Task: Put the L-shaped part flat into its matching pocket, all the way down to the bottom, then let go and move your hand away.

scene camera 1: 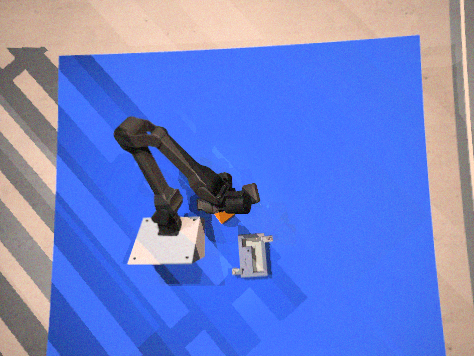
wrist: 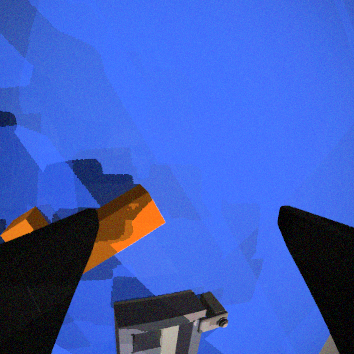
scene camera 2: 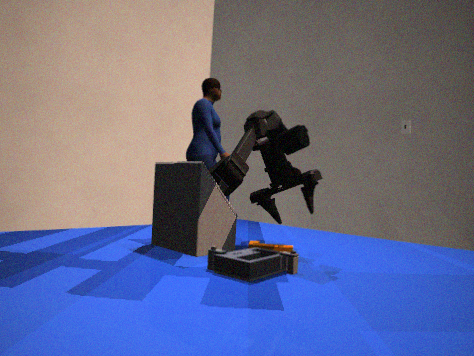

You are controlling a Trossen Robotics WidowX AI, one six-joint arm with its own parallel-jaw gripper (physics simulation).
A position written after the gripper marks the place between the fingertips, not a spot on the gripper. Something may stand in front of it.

Observation:
The gripper [scene camera 2: 296, 219] is open, holding nothing. Also in view: an orange L-shaped part [wrist: 131, 215].
The gripper also shows in the wrist view [wrist: 189, 217].

